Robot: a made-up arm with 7 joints. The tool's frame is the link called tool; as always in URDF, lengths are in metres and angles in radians. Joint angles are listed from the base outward. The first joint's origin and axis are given. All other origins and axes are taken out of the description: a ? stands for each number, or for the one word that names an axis. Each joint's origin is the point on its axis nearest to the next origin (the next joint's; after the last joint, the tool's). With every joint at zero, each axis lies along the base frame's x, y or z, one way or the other. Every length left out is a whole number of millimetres.
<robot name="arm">
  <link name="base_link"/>
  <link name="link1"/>
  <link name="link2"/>
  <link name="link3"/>
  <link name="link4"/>
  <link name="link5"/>
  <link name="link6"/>
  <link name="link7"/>
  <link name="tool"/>
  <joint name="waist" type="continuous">
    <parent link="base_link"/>
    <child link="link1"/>
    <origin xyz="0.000 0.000 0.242" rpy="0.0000 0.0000 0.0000"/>
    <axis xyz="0 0 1"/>
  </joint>
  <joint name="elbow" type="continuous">
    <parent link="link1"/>
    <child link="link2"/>
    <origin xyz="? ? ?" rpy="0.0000 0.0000 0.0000"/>
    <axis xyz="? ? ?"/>
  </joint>
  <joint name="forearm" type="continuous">
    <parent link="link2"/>
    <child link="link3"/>
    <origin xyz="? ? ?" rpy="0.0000 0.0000 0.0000"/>
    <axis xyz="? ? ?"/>
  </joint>
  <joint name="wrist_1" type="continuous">
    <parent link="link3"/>
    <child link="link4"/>
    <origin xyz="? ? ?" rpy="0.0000 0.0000 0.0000"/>
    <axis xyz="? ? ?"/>
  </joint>
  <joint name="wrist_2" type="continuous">
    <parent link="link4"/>
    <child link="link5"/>
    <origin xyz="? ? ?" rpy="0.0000 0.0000 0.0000"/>
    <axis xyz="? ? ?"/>
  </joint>
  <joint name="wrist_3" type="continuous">
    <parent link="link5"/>
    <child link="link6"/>
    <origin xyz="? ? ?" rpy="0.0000 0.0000 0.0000"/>
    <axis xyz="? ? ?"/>
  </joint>
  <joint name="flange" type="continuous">
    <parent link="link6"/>
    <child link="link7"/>
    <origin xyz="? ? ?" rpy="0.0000 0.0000 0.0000"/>
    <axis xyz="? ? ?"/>
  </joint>
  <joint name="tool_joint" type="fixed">
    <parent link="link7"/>
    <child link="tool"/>
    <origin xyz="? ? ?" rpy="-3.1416 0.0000 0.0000"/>
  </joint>
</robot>
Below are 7 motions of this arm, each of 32 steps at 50 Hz.
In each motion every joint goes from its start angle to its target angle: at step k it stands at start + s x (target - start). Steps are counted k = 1, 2, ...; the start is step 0. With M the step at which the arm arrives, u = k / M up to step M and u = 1 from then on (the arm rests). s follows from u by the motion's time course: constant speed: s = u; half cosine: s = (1 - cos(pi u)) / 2; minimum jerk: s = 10 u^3 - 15 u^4 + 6 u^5.
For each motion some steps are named. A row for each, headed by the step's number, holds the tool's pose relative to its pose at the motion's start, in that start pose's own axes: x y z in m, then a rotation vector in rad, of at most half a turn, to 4 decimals.
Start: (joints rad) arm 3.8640 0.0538 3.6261 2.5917 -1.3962 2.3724 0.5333
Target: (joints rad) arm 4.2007 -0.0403 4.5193 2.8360 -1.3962 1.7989 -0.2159
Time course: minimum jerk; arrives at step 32
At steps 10, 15, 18, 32:
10: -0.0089 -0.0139 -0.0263 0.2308 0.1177 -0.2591
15: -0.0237 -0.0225 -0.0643 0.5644 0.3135 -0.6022
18: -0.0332 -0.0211 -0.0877 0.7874 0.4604 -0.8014
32: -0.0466 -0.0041 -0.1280 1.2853 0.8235 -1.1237

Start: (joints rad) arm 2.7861 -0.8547 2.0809 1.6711 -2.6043 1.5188 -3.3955
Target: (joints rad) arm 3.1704 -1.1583 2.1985 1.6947 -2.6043 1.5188 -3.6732
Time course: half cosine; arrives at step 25
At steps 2, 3, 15, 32:
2: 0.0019 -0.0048 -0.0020 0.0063 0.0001 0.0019
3: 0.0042 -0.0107 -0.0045 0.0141 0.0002 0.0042
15: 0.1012 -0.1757 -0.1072 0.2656 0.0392 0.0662
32: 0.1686 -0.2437 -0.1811 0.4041 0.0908 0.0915

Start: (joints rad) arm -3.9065 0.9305 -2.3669 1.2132 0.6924 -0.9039 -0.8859
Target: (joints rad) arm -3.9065 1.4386 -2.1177 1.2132 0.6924 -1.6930 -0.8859
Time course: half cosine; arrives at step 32
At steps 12, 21, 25, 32:
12: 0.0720 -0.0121 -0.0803 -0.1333 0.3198 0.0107
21: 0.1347 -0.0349 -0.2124 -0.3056 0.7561 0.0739
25: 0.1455 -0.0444 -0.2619 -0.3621 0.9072 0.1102
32: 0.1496 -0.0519 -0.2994 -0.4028 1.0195 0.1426

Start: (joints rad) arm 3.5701 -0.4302 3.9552 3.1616 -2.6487 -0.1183 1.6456
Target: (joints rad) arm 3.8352 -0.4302 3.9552 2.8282 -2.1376 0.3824 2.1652
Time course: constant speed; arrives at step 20
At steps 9, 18, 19, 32:
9: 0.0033 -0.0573 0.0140 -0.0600 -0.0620 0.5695
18: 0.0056 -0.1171 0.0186 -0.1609 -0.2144 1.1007
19: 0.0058 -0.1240 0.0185 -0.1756 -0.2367 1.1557
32: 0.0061 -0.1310 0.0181 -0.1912 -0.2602 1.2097

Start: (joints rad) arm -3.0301 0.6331 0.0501 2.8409 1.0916 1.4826 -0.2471
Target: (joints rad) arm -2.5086 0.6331 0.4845 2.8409 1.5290 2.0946 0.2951
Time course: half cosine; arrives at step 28
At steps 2, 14, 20, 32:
2: -0.0006 -0.0027 0.0036 0.0177 -0.0099 0.0051
14: -0.0400 -0.1259 0.1095 0.6390 -0.4947 0.1412
20: -0.0770 -0.2085 0.1394 0.9612 -0.8800 0.1425
32: -0.1007 -0.2539 0.1444 1.1256 -1.1263 0.1001

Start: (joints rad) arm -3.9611 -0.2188 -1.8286 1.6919 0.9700 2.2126 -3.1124
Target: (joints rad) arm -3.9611 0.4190 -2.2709 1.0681 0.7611 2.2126 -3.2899
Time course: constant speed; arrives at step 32
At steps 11, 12, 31, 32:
11: -0.0205 -0.0235 0.0600 0.1039 -0.0353 0.2694
12: -0.0212 -0.0260 0.0651 0.1118 -0.0403 0.2926
31: -0.0053 -0.0754 0.1570 0.2078 -0.1843 0.6773
32: -0.0033 -0.0779 0.1619 0.2101 -0.1942 0.6940

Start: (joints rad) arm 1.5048 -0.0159 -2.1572 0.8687 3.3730 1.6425 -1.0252
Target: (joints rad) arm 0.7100 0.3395 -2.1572 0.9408 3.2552 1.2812 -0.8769
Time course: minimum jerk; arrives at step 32
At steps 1, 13, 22, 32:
1: 0.0000 0.0000 0.0000 0.0000 0.0000 -0.0002
13: 0.0249 -0.0502 0.0131 0.0369 0.0302 -0.1958
22: 0.0507 -0.1158 0.0188 0.0611 0.1273 -0.5125
32: 0.0584 -0.1364 0.0181 0.0635 0.1811 -0.6325

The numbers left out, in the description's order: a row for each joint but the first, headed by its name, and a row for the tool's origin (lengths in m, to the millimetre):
elbow: xyz 0.000 0.000 0.000, axis 0 1 0
forearm: xyz 0.000 0.000 0.412, axis 0 0 1
wrist_1: xyz 0.039 0.000 0.000, axis 0 -1 0
wrist_2: xyz 0.054 0.000 -0.237, axis 0 0 -1
wrist_3: xyz 0.000 0.000 0.000, axis 0 1 0
flange: xyz 0.056 0.000 -0.071, axis 0 0 -1
tool: xyz 0.000 0.000 0.000

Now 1 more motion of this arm.
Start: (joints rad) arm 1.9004 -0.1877 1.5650 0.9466 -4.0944 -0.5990 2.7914
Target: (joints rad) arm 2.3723 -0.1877 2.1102 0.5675 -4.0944 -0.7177 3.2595
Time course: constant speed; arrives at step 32
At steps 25, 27, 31, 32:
25: 0.0933 -0.1295 -0.0822 0.0161 0.2434 -0.3802
27: 0.0944 -0.1407 -0.0885 0.0088 0.2558 -0.4131
31: 0.0942 -0.1625 -0.1002 -0.0106 0.2789 -0.4788
32: 0.0936 -0.1678 -0.1029 -0.0165 0.2843 -0.4952

